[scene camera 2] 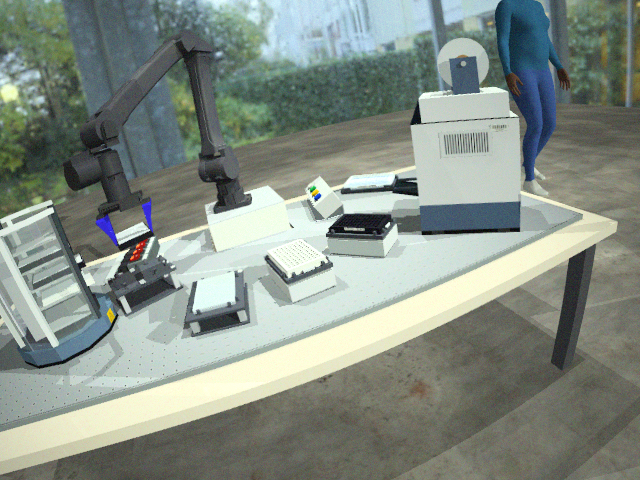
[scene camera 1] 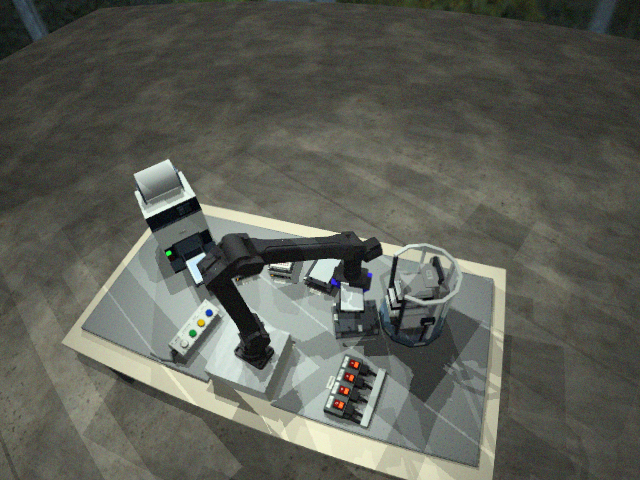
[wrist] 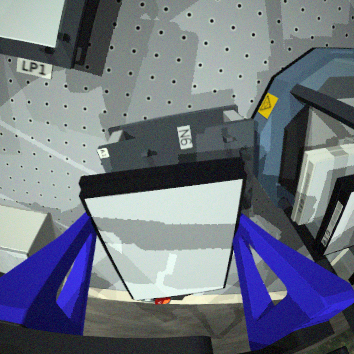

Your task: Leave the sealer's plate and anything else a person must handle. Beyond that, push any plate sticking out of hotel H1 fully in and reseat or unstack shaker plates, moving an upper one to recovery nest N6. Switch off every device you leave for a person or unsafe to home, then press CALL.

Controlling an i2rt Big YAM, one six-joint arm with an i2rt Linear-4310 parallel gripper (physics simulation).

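Places are measured from the arm's base along level axes (x ahead, y left, z up), in metres.
Where they show: gripper, between the fingertips: (scene camera 2: 134, 239) (scene camera 1: 351, 289) (wrist: 167, 217); arm's base, origin of its link: (scene camera 2: 233, 205) (scene camera 1: 254, 352).
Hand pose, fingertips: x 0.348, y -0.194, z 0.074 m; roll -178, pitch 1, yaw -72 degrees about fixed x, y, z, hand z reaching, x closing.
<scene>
Things, the pixels of their centre, and the offset from my fingertips.
- white-topped plate with a black edge, middle of its body: (wrist: 172, 249) (scene camera 2: 132, 235) (scene camera 1: 351, 295) dy -0.014, dx -0.025, dz +0.003 m
- nest N6, middle of its body: (wrist: 181, 171) (scene camera 2: 143, 281) (scene camera 1: 355, 318) dy -0.039, dx -0.034, dz -0.123 m
- white plate, middle of its body: (scene camera 2: 295, 256) (scene camera 1: 283, 256) dy +0.355, dx +0.070, dz -0.099 m
- black plate, middle of its body: (scene camera 2: 361, 223) dy +0.522, dx -0.029, dz -0.099 m
- sealer, middle of its body: (scene camera 2: 463, 132) (scene camera 1: 172, 211) dy +0.826, dx -0.059, dz +0.067 m
- button panel, middle of its body: (scene camera 2: 322, 196) (scene camera 1: 194, 328) dy +0.475, dx -0.378, dz -0.120 m
My gripper (scene camera 1: 352, 292) (scene camera 2: 133, 237) (wrist: 167, 217) is shut on a white-topped plate with a black edge (scene camera 1: 352, 301) (scene camera 2: 132, 234) (wrist: 165, 270), held level above nest N6 (scene camera 1: 356, 327) (scene camera 2: 146, 281) (wrist: 220, 140). Part of the nest is hidden under the plate in the wrist view. The hotel tower (scene camera 1: 413, 338) (scene camera 2: 67, 345) (wrist: 281, 85) stands beside N6 with plates inside. Shakers carry a white plate (scene camera 2: 296, 256) and a black plate (scene camera 2: 361, 224). The sealer (scene camera 1: 180, 228) (scene camera 2: 467, 175) has a plate (scene camera 1: 195, 269) (scene camera 2: 369, 181) at its front. Several switches (scene camera 1: 344, 391) glow red.
The LP1 stand with a plate (scene camera 1: 325, 272) (scene camera 2: 214, 292) (wrist: 30, 20) is near N6, on the side away from the tower. The button panel (scene camera 1: 195, 329) (scene camera 2: 324, 201) stands beside the arm's white base block (scene camera 1: 232, 361) (scene camera 2: 253, 222). A person (scene camera 2: 524, 46) stands behind the sealer.
</scene>
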